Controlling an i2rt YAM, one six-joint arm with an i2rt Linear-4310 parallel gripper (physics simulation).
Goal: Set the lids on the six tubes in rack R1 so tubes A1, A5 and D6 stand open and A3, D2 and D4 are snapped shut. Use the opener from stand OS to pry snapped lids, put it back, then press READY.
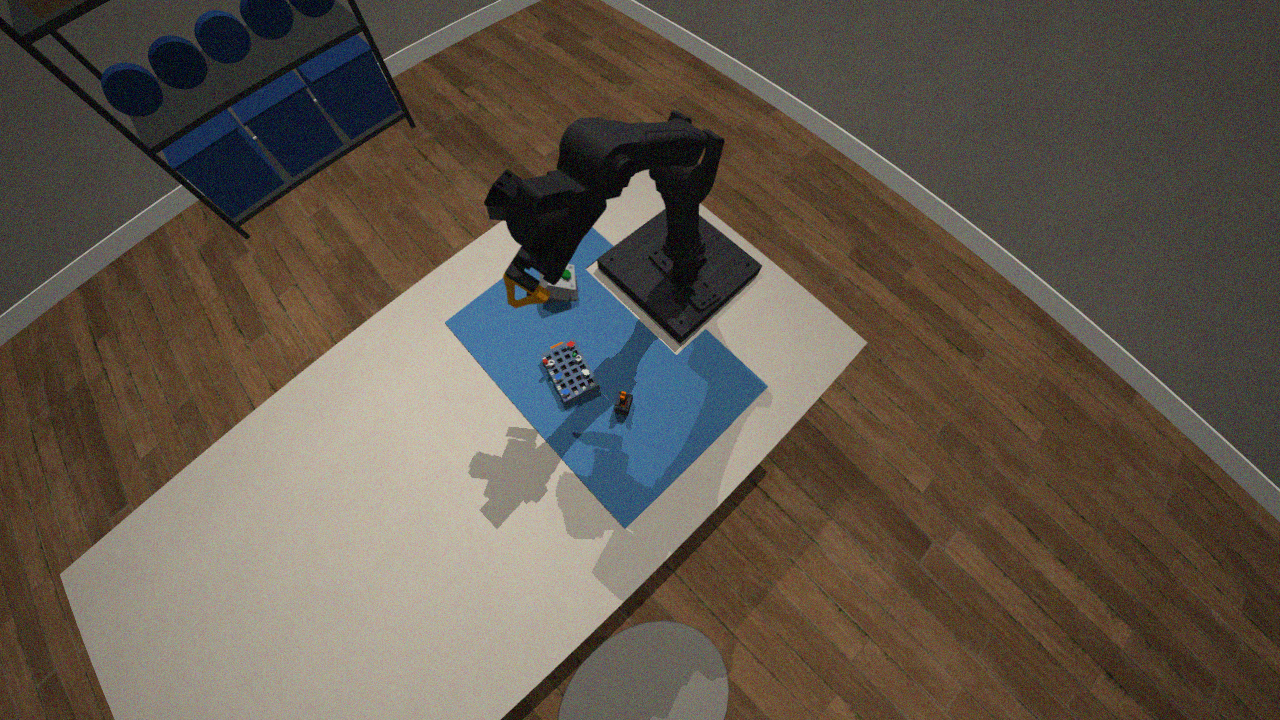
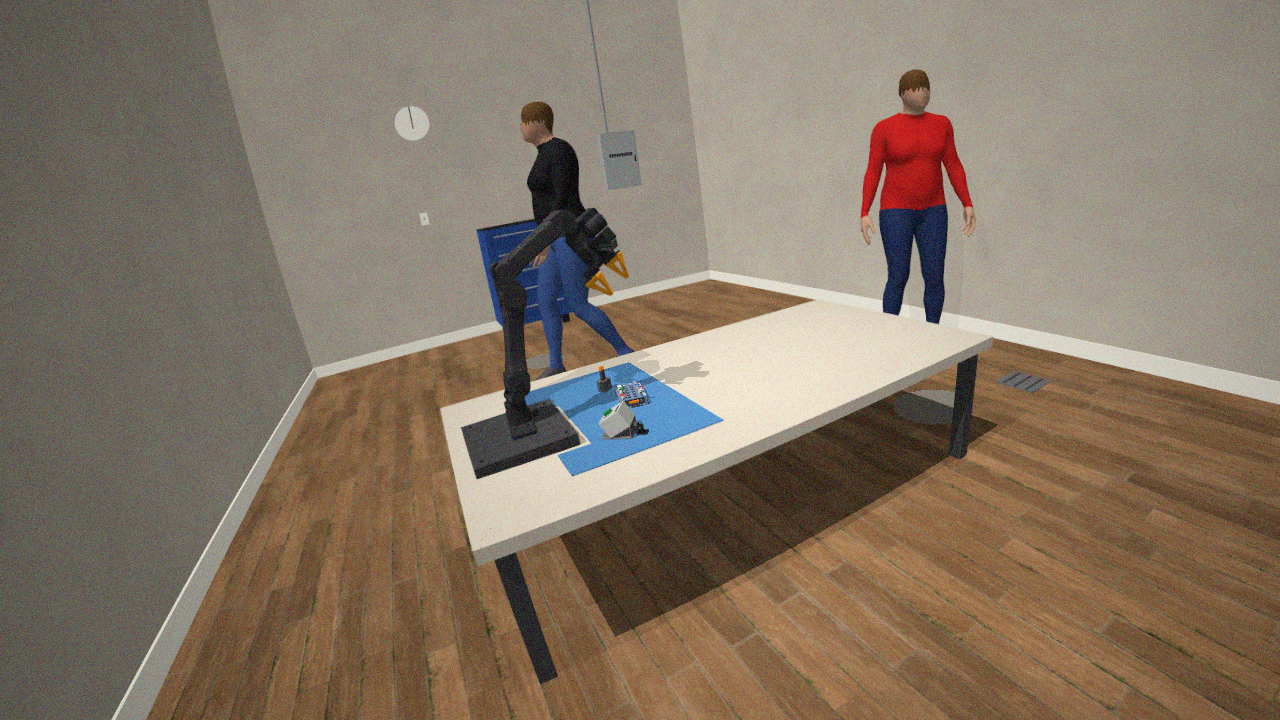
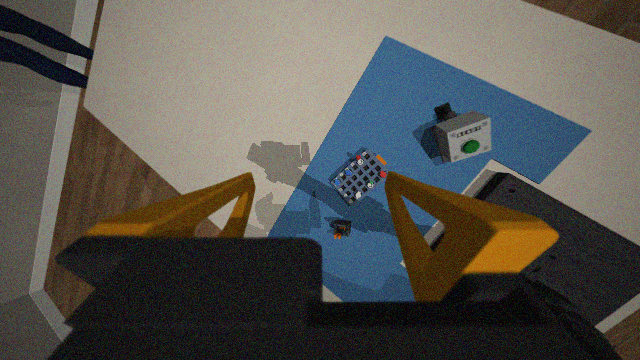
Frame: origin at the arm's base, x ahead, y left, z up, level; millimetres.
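Where they show: gripper, fingertip midpoint: (image 1: 524,284) (image 2: 620,286) (image 3: 319,179); arm's base at its link origin: (image 1: 684,276) (image 2: 520,422).
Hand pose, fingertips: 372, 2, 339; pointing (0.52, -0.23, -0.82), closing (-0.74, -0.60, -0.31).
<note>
Each offset is from my fingertips to the top centre of the thing, as dx, dy, dz. Level surfaces: height alone.
Rack R1 {-13, +23, -314} (image 1: 581,396) (image 2: 625,402) (image 3: 342,195) is a small grey grid block on the blue mat. Small red, blue, white and green tube tops show in it; which lids are open or snapped is too small to tell. The opener {-65, +161, -288} (image 1: 622,394) (image 2: 601,368) (image 3: 338,236), with its orange end up, stands in the dark stand OS {-65, +161, -332} (image 1: 622,407) (image 2: 604,385) (image 3: 344,226) beside the rack. The grey READY box {-117, -173, -289} (image 1: 559,288) (image 2: 617,420) (image 3: 455,150) has a green button {-136, -162, -298} (image 1: 565,274) (image 3: 470,146). My gripper (image 2: 619,284) (image 3: 319,179) is open and empty, high above the table.
The blue mat {dz -373} (image 1: 501,326) (image 2: 684,418) (image 3: 400,75) lies on the pale table {dz -376} (image 1: 340,501) (image 2: 805,358) (image 3: 200,75). A small black object (image 2: 640,428) (image 3: 443,111) sits beside the READY box. The arm's dark base plate (image 1: 680,313) (image 2: 487,454) (image 3: 575,240) adjoins the mat. Two people stand beyond the table.
</note>
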